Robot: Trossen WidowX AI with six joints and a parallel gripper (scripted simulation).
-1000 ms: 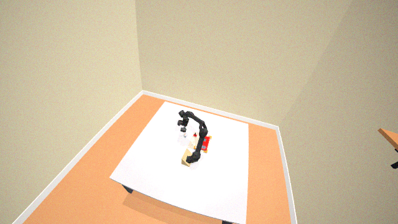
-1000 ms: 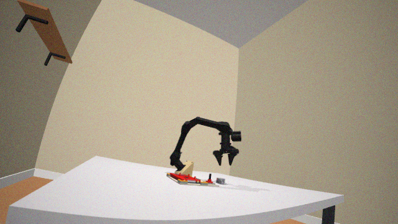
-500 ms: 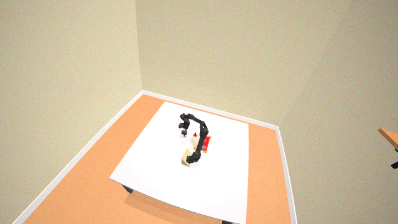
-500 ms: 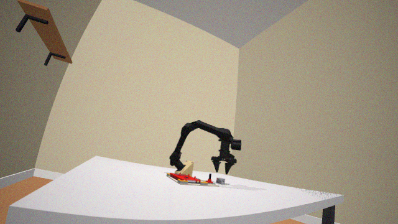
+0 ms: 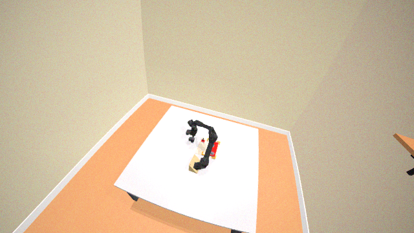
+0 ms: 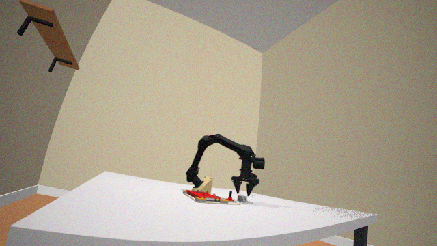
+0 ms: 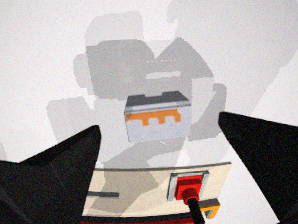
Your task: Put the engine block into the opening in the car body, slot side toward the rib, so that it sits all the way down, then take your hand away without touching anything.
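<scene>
The engine block lies 3 cm below my gripper tip. From my gripper tip the other things lie so: tan board (20 cm to the right, 3 cm below, 3 cm behind).
</scene>
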